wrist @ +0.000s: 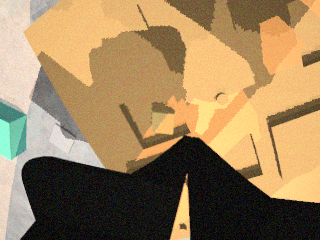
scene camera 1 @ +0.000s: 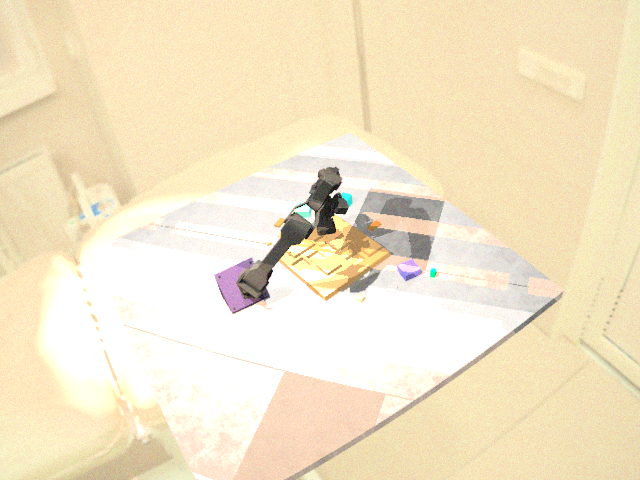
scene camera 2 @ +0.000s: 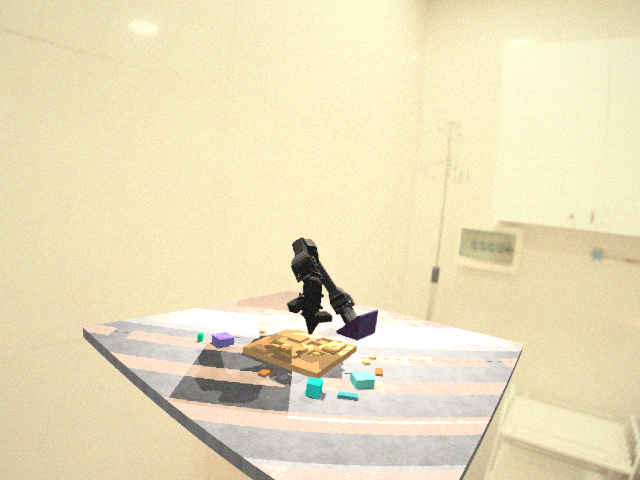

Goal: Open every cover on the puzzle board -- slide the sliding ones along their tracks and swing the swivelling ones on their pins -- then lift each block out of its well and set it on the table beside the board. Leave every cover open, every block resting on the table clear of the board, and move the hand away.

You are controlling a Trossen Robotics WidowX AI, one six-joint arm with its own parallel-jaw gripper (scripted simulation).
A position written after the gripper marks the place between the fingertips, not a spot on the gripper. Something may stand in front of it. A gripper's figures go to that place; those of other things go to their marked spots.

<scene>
The gripper (wrist: 190, 143): 0.10 m from the lens. A tan puzzle board (wrist: 109, 71) is 0.17 m from the lens.
</scene>
